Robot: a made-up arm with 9 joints. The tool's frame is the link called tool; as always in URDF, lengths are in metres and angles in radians. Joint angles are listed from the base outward. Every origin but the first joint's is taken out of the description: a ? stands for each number. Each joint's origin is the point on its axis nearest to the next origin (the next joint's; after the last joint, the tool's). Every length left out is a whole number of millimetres.
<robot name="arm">
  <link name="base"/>
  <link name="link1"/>
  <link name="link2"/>
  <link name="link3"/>
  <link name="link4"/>
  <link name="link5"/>
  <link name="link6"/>
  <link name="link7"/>
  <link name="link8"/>
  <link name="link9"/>
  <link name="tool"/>
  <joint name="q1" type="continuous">
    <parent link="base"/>
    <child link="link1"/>
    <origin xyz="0.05 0.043 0.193" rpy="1.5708 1.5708 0"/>
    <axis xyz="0 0 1"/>
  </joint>
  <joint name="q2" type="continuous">
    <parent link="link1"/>
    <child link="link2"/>
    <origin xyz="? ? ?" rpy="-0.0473 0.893 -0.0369"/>
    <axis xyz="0 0 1"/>
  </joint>
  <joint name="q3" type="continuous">
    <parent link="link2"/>
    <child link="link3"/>
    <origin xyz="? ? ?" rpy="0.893 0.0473 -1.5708"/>
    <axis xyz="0 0 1"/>
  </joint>
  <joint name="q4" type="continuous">
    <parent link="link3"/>
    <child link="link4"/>
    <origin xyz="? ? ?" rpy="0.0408 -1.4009 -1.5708"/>
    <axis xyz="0 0 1"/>
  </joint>
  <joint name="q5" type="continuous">
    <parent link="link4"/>
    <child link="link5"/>
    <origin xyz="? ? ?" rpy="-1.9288 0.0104 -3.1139"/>
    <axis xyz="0 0 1"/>
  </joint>
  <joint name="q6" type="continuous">
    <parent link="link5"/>
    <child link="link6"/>
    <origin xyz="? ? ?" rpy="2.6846 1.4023 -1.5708"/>
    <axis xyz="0 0 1"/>
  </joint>
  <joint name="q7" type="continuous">
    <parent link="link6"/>
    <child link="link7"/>
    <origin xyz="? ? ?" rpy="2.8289 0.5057 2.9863"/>
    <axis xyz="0 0 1"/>
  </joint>
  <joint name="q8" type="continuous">
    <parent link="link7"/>
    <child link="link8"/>
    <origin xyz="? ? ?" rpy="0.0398 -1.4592 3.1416"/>
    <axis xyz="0 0 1"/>
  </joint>
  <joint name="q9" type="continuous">
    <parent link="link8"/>
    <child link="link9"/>
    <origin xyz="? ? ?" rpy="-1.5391 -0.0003 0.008"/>
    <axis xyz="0 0 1"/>
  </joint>
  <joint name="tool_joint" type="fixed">
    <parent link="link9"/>
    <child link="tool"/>
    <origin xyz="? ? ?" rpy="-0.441 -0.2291 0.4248"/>
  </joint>
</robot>
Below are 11 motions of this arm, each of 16 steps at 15 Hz.
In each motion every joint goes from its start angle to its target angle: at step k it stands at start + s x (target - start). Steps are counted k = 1, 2, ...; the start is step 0. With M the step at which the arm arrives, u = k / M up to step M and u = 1 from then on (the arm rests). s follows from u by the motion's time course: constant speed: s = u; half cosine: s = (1 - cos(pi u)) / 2; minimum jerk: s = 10 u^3 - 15 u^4 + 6 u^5.
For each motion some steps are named. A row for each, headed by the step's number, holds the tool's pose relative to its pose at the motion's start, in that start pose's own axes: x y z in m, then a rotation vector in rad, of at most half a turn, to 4 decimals.
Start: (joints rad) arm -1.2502 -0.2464 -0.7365 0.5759 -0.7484 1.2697 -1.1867 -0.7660 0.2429
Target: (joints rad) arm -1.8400 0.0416 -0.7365 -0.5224 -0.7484 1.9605 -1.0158 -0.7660 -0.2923
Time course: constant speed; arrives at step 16
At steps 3, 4, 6, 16:
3: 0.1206 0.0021 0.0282 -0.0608 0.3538 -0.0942
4: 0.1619 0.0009 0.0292 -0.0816 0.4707 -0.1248
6: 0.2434 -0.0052 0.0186 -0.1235 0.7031 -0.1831
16: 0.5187 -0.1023 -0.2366 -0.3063 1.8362 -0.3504

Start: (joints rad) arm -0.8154 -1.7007 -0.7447 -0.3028 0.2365 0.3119 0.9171 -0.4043 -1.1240
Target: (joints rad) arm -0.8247 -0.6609 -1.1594 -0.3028 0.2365 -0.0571 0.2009 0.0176 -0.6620
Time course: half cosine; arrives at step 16
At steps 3, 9, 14, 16:
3: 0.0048 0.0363 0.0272 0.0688 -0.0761 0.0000
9: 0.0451 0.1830 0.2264 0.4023 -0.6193 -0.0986
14: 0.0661 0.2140 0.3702 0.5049 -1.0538 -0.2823
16: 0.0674 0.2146 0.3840 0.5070 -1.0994 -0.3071

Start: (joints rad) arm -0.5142 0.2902 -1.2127 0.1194 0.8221 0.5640 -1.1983 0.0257 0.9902
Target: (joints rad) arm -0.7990 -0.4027 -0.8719 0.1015 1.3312 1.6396 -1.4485 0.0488 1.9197
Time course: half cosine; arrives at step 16
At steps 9, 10, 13, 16:
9: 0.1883 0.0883 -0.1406 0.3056 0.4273 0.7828
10: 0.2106 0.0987 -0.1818 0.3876 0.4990 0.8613
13: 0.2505 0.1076 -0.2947 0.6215 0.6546 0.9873
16: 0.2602 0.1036 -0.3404 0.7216 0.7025 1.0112

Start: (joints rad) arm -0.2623 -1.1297 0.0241 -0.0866 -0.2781 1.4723 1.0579 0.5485 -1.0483
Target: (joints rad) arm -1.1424 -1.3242 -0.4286 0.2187 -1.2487 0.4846 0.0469 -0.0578 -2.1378
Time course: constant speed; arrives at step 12
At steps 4, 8, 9, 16:
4: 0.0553 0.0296 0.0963 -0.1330 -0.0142 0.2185
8: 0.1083 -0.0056 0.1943 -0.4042 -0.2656 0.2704
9: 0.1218 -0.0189 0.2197 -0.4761 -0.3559 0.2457
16: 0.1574 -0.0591 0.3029 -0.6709 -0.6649 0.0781

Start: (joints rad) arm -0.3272 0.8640 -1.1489 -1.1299 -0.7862 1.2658 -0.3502 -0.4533 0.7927
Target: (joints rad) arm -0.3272 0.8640 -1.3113 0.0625 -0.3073 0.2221 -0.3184 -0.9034 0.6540
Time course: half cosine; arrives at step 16
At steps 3, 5, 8, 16:
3: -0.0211 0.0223 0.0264 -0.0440 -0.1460 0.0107
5: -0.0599 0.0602 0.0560 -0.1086 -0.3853 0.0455
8: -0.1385 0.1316 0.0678 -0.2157 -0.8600 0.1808
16: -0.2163 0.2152 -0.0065 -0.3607 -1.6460 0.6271

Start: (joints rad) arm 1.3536 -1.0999 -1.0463 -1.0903 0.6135 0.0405 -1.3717 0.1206 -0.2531
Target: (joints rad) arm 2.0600 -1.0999 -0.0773 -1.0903 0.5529 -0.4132 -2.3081 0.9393 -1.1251
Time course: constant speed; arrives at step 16
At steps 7, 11, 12, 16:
7: 0.1157 -0.2395 0.0083 0.1404 -0.1515 0.0512
11: 0.2065 -0.3468 -0.0406 0.3509 -0.2444 0.0359
12: 0.2302 -0.3686 -0.0580 0.4178 -0.2618 0.0277
16: 0.3241 -0.4339 -0.1438 0.7347 -0.2924 -0.0147

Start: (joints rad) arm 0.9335 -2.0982 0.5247 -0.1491 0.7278 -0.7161 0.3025 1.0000 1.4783
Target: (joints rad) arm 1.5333 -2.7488 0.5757 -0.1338 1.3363 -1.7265 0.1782 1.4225 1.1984
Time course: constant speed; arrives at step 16
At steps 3, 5, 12, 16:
3: -0.0309 -0.0308 0.0867 -0.2136 -0.1597 -0.1020
5: -0.0646 -0.0418 0.1420 -0.3582 -0.2647 -0.1941
12: -0.2426 0.0043 0.2823 -0.8641 -0.6109 -0.6447
16: -0.3531 0.0961 0.3000 -1.1414 -0.7949 -0.9724

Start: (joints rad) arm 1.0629 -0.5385 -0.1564 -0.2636 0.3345 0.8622 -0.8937 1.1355 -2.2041
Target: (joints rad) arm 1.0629 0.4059 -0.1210 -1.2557 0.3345 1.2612 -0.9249 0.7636 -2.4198
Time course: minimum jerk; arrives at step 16
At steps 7, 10, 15, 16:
7: -0.1086 0.0592 -0.0635 -0.3560 -0.2356 0.1310
10: -0.1729 0.0441 -0.1283 -0.6144 -0.4605 0.2850
15: -0.1951 -0.0092 -0.1685 -0.7583 -0.6521 0.4278
16: -0.1951 -0.0098 -0.1688 -0.7592 -0.6536 0.4290

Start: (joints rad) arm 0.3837 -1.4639 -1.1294 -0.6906 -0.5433 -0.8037 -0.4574 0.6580 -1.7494
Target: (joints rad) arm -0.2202 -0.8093 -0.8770 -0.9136 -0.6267 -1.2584 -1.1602 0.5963 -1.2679
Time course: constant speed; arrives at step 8
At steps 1, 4, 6, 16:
1: -0.0023 0.0049 0.0187 0.0139 -0.1484 0.0134
4: -0.0277 0.0142 0.0674 0.0161 -0.5838 0.0445
6: -0.0578 0.0165 0.0899 -0.0151 -0.8567 0.0500
16: -0.0952 0.0164 0.1023 -0.0713 -1.1061 0.0375

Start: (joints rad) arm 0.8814 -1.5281 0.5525 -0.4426 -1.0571 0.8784 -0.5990 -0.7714 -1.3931
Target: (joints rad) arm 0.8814 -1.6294 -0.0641 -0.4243 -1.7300 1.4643 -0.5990 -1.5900 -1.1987
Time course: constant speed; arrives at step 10
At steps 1, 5, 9, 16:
1: -0.0082 0.0137 -0.0088 -0.1517 -0.0130 -0.0067
5: -0.0343 0.0620 -0.0541 -0.7643 0.0574 -0.1047
9: -0.0555 0.1019 -0.1041 -1.3290 0.3232 -0.3157
16: -0.0606 0.1120 -0.1165 -1.4535 0.4179 -0.3869

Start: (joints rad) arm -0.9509 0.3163 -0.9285 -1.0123 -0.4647 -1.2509 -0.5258 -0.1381 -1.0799
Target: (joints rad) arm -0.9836 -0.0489 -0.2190 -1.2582 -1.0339 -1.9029 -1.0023 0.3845 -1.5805
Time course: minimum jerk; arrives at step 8
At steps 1, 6, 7, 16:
1: 0.0012 -0.0029 0.0050 -0.0035 0.0070 -0.0166
6: 0.0859 -0.0740 0.2747 -0.3696 0.1169 -1.0533
7: 0.0932 -0.0687 0.3013 -0.4175 0.0871 -1.1626
16: 0.0945 -0.0674 0.3062 -0.4263 0.0806 -1.1826

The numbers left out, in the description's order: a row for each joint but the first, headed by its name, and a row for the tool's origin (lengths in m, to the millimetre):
q2: 0.138 -0.085 0
q3: -0.173 0.055 0
q4: 0.02 0.029 0
q5: 0.162 -0.045 0
q6: -0.236 0.261 0
q7: 0.208 -0.157 0
q8: 0.178 -0.108 0
q9: 0.142 -0.043 0
tool: 0.001 -0.026 0

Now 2 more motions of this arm.
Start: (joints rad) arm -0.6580 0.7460 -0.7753 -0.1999 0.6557 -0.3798 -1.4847 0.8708 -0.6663
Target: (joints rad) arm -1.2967 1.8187 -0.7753 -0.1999 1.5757 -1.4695 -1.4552 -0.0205 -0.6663
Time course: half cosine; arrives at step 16
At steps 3, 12, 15, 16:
3: -0.0068 -0.0174 0.0125 -0.1020 0.0831 -0.1027
12: -0.0783 0.1006 0.1886 -0.6694 0.6180 -0.8761
15: -0.0835 0.1457 0.1949 -0.7035 0.6525 -0.9541
16: -0.0840 0.1487 0.1949 -0.7051 0.6543 -0.9586

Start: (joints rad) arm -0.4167 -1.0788 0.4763 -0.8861 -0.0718 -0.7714 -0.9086 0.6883 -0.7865
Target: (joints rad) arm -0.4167 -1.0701 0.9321 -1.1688 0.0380 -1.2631 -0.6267 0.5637 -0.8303
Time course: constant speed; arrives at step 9
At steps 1, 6, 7, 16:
1: -0.0007 -0.0166 -0.0027 0.0046 0.0382 -0.0338
6: -0.0020 -0.0949 -0.0097 0.0499 0.2294 -0.1925
7: -0.0014 -0.1093 -0.0103 0.0632 0.2687 -0.2227
16: 0.0011 -0.1368 -0.0113 0.0938 0.3493 -0.2821

